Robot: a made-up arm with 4 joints.
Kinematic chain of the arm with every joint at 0, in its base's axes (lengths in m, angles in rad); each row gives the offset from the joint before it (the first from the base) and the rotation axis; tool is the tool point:
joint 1: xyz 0 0 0.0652 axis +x
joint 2: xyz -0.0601 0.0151 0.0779 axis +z
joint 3: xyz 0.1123 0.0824 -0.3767 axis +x
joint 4: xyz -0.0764 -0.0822 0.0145 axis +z
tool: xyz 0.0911 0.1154 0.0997
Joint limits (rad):
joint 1: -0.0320..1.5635
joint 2: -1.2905..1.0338
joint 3: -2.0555..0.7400
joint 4: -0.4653..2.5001
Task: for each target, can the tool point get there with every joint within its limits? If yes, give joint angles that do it. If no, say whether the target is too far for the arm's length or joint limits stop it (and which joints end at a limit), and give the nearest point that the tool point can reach.
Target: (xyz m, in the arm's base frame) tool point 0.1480 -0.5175 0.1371
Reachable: no: joint limits stop it (at a limit: joint 1, joint 2, joint 4) | nearest point 0.0564 -0.1331 -0.1139 | short by 0.468 m
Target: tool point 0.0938 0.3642 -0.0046
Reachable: yes | joints 0.8802 -0.3580 -1.3266 0.3134
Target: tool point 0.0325 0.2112 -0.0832
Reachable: yes | joints 0.3161 -0.8464 -0.3603 1.2353
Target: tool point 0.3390 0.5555 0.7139
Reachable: no: too far | nearest point 0.0759 0.3361 0.2952 | short by 0.541 m
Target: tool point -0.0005 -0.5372 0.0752
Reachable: no: joint limits stop it (at a limit: joint 1, joint 2, joint 4) | nearest point 0.0078 -0.1476 -0.1300 | short by 0.440 m
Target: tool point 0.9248 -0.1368 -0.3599
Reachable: no: too far | nearest point 0.1964 -0.0312 -0.2549 | short by 0.743 m
